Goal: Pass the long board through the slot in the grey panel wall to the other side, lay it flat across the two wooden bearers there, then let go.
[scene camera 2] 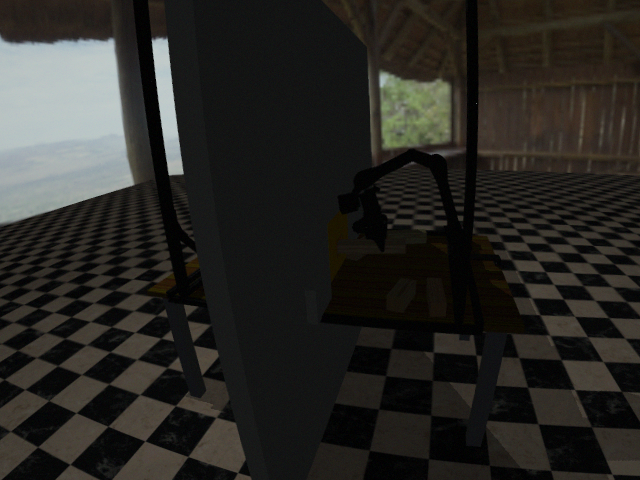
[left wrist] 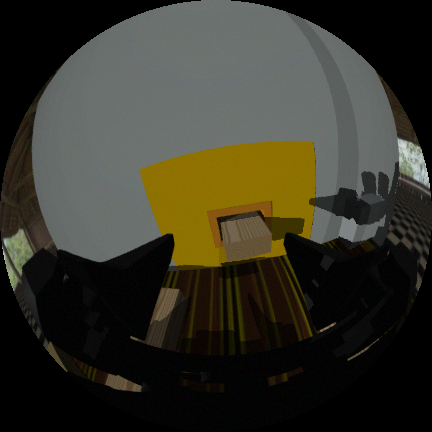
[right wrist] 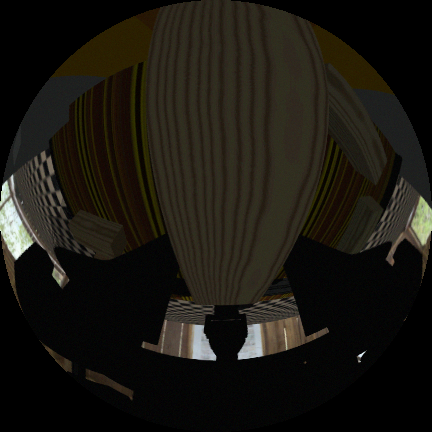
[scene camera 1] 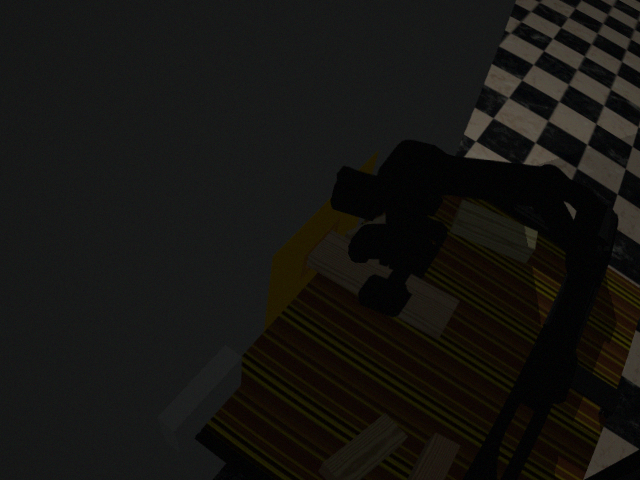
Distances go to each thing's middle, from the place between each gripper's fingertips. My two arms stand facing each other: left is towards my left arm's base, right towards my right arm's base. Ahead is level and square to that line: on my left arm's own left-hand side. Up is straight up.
Labels:
The slot frame (left wrist: 263, 208) is 180 mm to the left of my right hand, 10 mm behind it and 10 mm above it. Round my right hand: grey block (left wrist: 361, 214) (320 mm behind, 190 mm to the left, 30 mm below).
My left gripper is now 2 cm past the slot frame, 14 cm to the left of it and 5 cm above it. Round my left hand: grey block: 33 cm behind, 13 cm to the right, 9 cm below.

